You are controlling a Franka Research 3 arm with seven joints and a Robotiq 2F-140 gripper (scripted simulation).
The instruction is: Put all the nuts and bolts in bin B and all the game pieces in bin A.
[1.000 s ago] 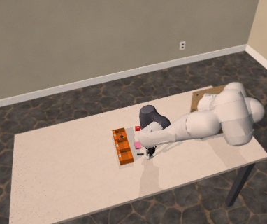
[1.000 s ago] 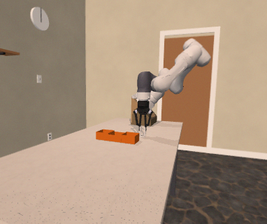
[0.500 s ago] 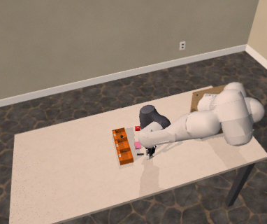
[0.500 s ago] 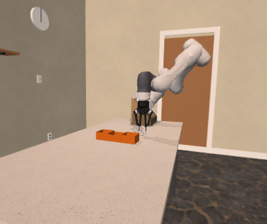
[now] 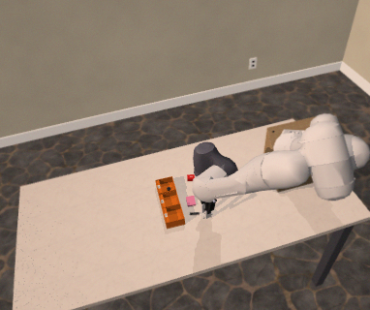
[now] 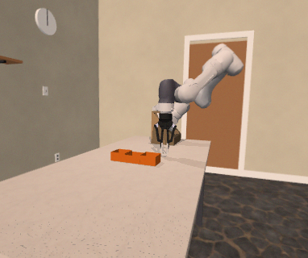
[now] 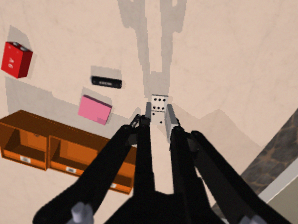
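Right now the orange bin is 150 mm ahead of my hand, 110 mm to the right of it and 30 mm below it. From my hand the other things lie so: pink square (100 mm to the right, 50 mm below, 50 mm ahead); then white card (30 mm below); then black bar (90 mm to the right, 50 mm below, 10 mm behind).
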